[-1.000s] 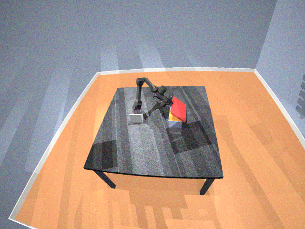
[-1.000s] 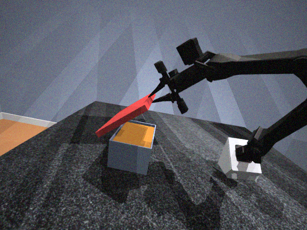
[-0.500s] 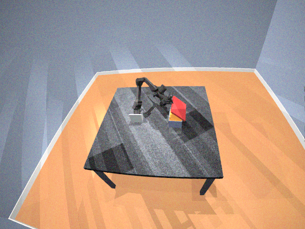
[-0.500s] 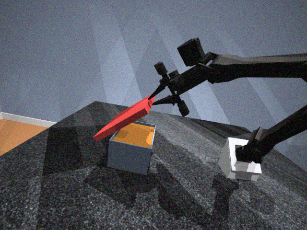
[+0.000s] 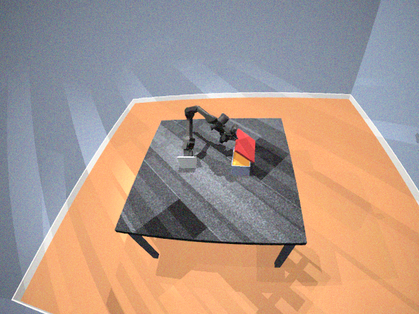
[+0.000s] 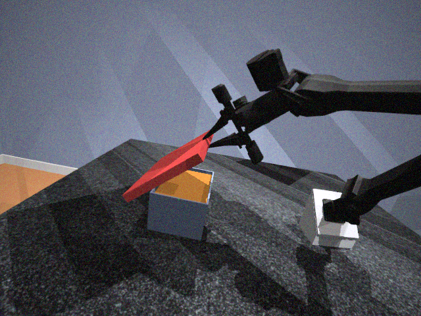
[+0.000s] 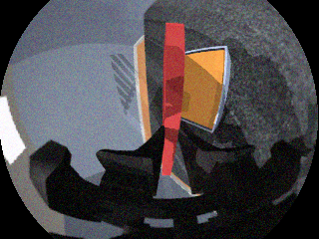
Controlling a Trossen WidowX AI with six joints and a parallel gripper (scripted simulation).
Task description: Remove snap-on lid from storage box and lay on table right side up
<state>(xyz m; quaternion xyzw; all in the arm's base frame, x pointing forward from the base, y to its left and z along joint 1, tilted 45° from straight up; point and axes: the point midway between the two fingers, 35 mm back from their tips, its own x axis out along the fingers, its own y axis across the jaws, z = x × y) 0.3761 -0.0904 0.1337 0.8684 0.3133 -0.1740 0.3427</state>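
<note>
The red lid is 6 cm ahead of my gripper tip, 5 cm below it and 1 cm to the right of it. Round my gripper tip: grey-blue storage box (18 cm below, 5 cm to the right, 3 cm ahead).
</note>
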